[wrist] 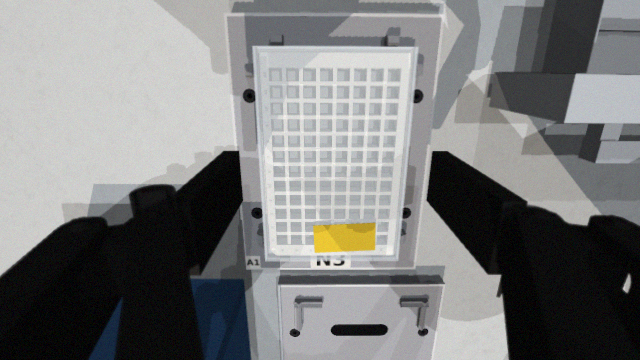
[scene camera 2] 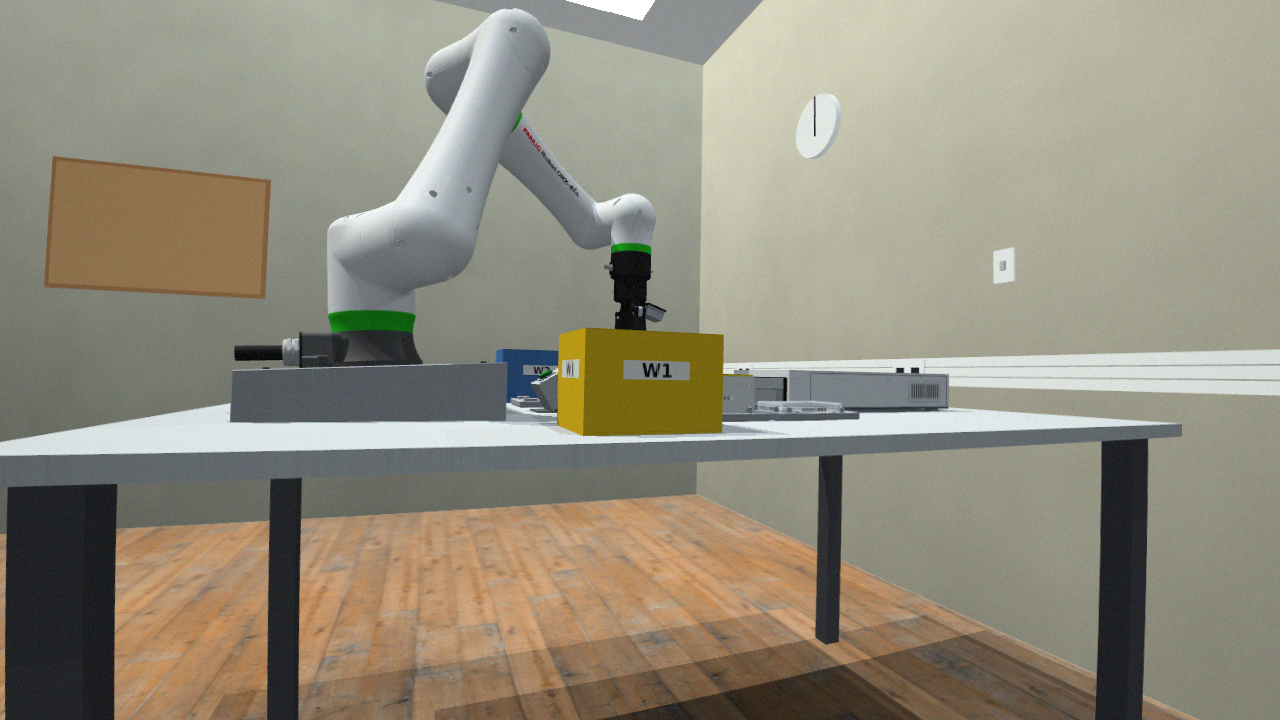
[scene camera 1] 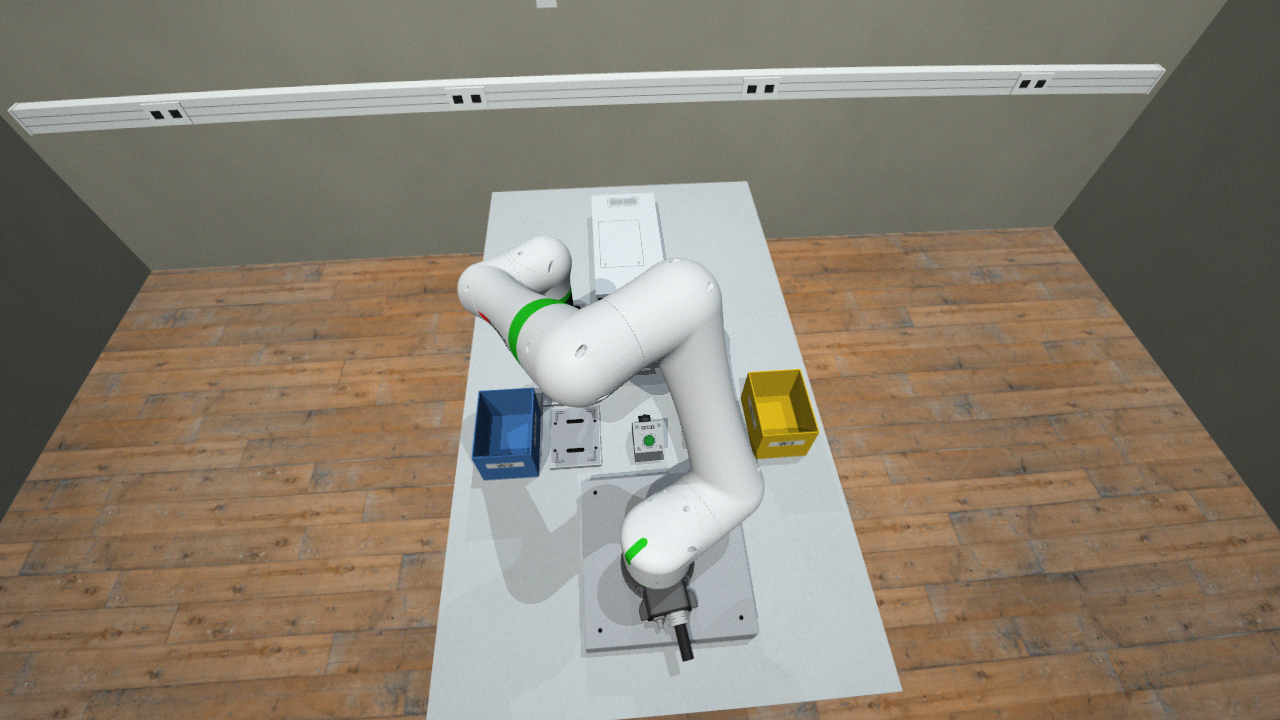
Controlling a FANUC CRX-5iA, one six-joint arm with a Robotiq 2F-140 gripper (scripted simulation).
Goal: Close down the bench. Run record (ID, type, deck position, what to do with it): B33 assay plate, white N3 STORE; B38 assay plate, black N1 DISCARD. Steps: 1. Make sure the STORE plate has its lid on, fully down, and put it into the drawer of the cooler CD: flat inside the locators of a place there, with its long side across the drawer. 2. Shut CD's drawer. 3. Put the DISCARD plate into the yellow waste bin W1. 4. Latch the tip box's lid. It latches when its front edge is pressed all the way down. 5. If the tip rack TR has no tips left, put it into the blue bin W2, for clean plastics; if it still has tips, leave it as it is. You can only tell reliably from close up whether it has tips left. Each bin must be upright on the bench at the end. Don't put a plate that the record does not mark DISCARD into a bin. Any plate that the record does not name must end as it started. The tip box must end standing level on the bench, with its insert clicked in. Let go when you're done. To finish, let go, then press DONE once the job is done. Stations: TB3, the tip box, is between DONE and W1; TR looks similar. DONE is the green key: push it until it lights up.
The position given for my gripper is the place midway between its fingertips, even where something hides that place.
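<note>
My gripper (wrist: 335, 176) is there in the wrist view. I see a yellow bin W1 (scene camera 2: 610, 381), which scene camera 1 shows too, the yellow bin W1 (scene camera 1: 790, 428) being out of frame in the wrist view. There is a blue bin W2 (scene camera 1: 502, 449). And I see a cooler CD (scene camera 2: 855, 390) and (scene camera 1: 626, 238).
</note>
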